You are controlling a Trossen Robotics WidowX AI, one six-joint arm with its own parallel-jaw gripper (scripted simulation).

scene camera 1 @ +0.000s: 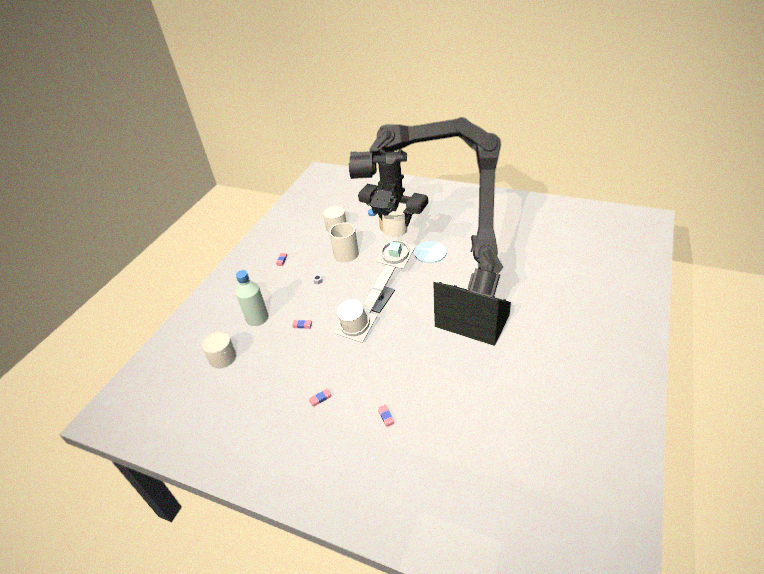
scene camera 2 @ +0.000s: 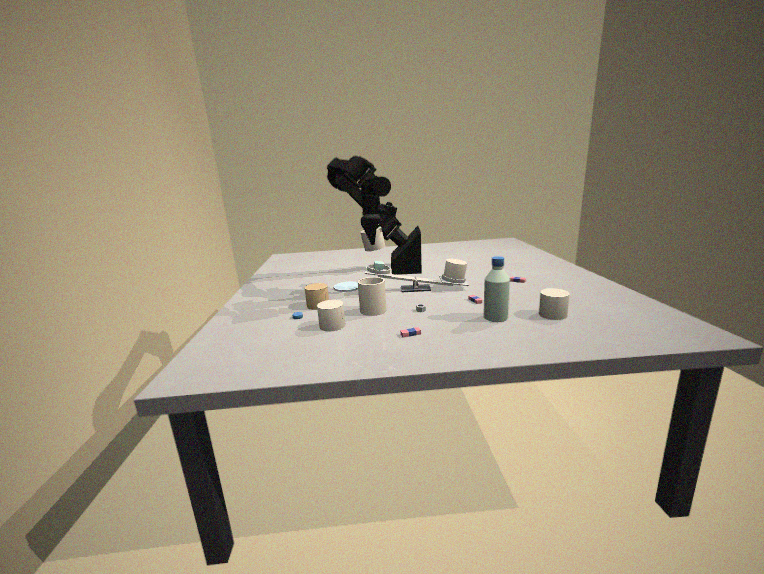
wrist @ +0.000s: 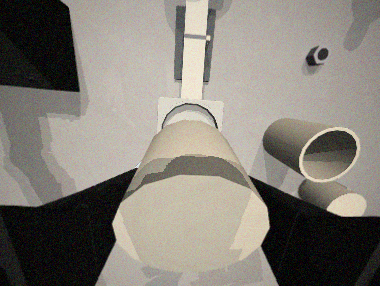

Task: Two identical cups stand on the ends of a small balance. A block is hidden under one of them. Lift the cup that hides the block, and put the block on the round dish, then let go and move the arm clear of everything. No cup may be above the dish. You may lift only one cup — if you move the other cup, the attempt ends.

Scene:
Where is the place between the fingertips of my gripper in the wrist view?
At 189, 176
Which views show my gripper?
Scene camera 1, scene camera 2 and the wrist view: all of them.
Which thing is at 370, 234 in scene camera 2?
My gripper.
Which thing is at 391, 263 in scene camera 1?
A balance.

